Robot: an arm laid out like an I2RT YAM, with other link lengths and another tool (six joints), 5 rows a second.
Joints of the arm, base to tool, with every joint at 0 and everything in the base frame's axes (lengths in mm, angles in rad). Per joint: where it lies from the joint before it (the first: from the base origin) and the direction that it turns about. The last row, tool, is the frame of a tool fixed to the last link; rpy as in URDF.
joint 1: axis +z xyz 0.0 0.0 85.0
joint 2: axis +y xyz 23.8 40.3 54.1
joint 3: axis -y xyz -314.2 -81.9 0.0
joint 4: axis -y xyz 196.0 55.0 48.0
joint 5: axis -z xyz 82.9 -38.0 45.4
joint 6: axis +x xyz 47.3 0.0 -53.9
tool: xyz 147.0 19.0 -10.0 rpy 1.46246 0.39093 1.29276
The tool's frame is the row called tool.
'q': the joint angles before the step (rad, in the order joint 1, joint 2, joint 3, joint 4, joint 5, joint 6). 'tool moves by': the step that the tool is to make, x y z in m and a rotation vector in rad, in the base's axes. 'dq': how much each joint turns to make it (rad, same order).
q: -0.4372, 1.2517, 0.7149, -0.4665, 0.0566, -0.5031
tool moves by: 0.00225, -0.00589, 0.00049, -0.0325, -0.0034, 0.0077
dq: -0.0015, 0.0031, -0.0077, 0.0292, 0.0184, -0.0230
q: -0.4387, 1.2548, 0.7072, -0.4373, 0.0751, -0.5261
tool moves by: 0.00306, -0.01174, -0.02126, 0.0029, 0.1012, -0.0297
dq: 0.0016, 0.1287, 0.0199, 0.0153, 0.0506, 0.0062
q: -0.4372, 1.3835, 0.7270, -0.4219, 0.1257, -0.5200
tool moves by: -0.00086, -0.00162, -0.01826, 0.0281, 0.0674, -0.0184
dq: 0.0000, 0.0859, 0.0031, 0.0078, 0.0109, 0.0153
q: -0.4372, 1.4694, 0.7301, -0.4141, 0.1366, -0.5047
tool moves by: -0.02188, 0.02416, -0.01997, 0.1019, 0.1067, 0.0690
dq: 0.0016, 0.0416, -0.0213, -0.0721, -0.0674, -0.0473
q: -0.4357, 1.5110, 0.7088, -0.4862, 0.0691, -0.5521
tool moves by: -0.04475, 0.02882, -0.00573, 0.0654, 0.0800, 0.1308
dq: -0.0076, -0.0812, -0.0782, -0.0981, -0.0567, -0.1288
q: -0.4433, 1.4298, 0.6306, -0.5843, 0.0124, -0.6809
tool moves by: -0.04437, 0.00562, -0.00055, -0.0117, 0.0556, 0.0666
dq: -0.0643, -0.1043, -0.0660, -0.0798, 0.0137, -0.1350
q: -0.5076, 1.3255, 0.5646, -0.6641, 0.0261, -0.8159
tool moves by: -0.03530, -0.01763, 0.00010, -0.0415, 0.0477, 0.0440
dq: -0.1901, -0.0430, -0.0231, -0.0262, 0.0276, -0.2405
